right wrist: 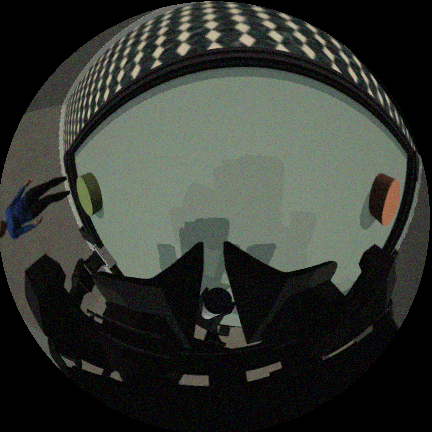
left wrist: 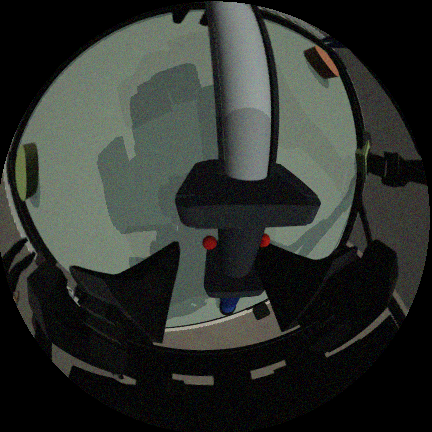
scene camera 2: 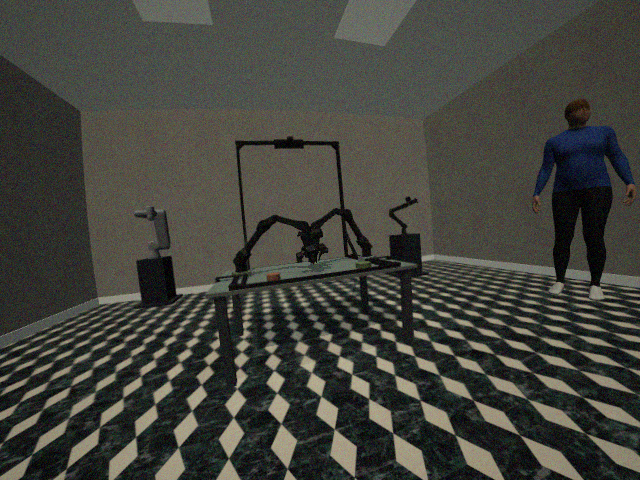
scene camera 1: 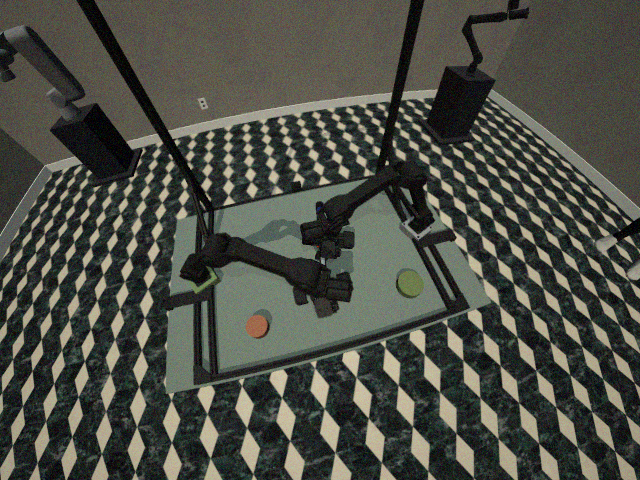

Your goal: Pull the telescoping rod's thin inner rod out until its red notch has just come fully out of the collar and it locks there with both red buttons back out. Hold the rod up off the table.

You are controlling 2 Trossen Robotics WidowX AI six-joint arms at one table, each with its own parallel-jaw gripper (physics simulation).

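Observation:
The telescoping rod (left wrist: 241,100) (scene camera 1: 323,260) is off the table, between my two grippers. In the left wrist view its grey tube runs up from a dark collar (left wrist: 245,201). Two red buttons (left wrist: 209,242) (left wrist: 264,240) stick out on either side of the collar's stem, and a blue tip (left wrist: 227,306) shows below. My left gripper (left wrist: 213,244) (scene camera 1: 329,249) is open, with its fingers on either side of the stem and clear of it. My right gripper (right wrist: 212,246) (scene camera 1: 313,302) is shut on the rod's other end, which shows end-on (right wrist: 217,301) between the fingers.
A green disc (scene camera 1: 410,283) (left wrist: 24,171) (right wrist: 88,193) and an orange disc (scene camera 1: 257,326) (left wrist: 322,60) (right wrist: 386,199) lie on the table (scene camera 1: 270,290). A black frame (scene camera 1: 347,345) rims the table, with tall uprights (scene camera 1: 399,86). A person (scene camera 2: 549,200) stands far right.

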